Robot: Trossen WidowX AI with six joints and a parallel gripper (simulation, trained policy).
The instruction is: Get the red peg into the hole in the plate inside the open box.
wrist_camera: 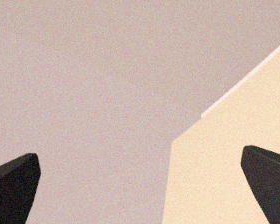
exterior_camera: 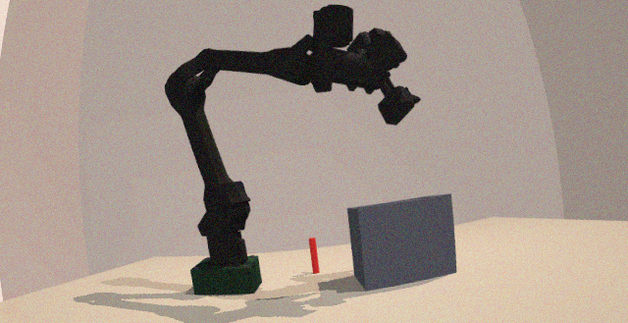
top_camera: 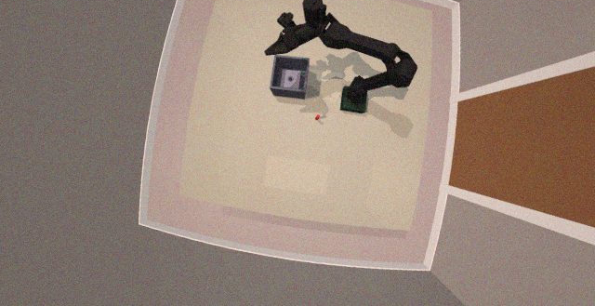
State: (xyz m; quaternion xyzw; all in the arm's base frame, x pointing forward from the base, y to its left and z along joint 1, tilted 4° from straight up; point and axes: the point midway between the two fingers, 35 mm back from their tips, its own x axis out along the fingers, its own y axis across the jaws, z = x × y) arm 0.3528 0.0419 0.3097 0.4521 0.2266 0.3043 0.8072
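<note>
The red peg lies 240 mm behind my gripper tip, 100 mm to the left of it and 320 mm below it. From my gripper tip the other things lie so: pale plate: 60 mm behind, 40 mm to the right, 310 mm below.
</note>
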